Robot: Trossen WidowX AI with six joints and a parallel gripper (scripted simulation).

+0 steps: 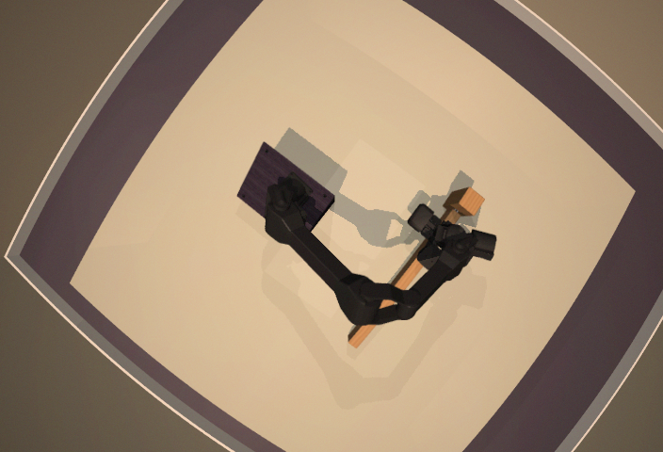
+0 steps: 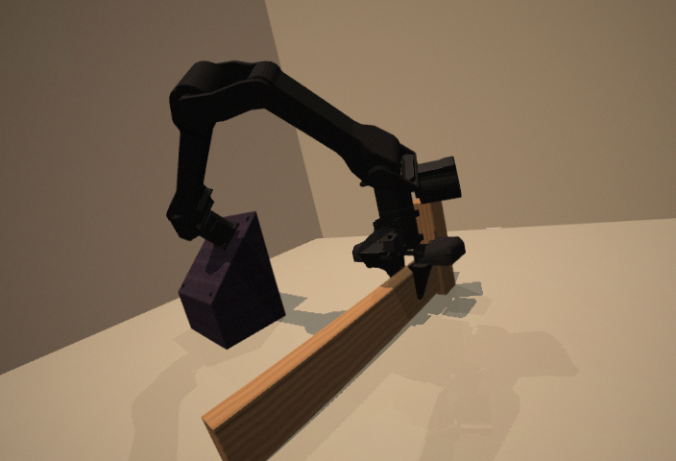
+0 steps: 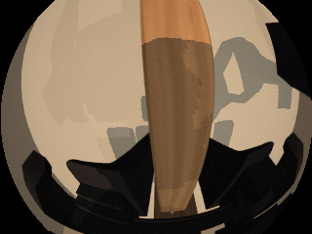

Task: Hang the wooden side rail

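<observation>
The headboard post is 10 cm to the left of my gripper tip, 5 cm above it and 1 cm behind it.
</observation>
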